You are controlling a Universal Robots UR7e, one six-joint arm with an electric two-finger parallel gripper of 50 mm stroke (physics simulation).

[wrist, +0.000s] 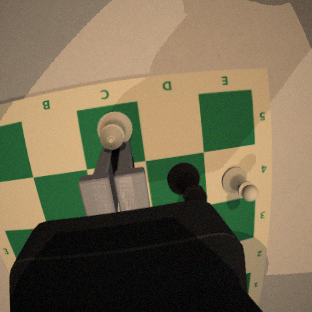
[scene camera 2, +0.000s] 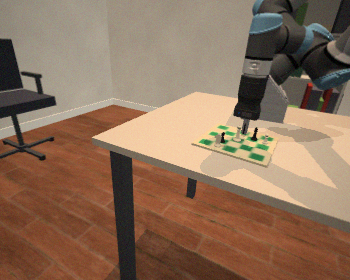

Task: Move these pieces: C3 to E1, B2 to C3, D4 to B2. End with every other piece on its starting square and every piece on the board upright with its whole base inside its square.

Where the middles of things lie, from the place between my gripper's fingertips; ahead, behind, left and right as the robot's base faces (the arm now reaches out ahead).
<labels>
The chessboard (scene camera 2: 255, 152) lies 60 mm ahead of my hand, 20 mm to the right of it and 10 mm below it.
</labels>
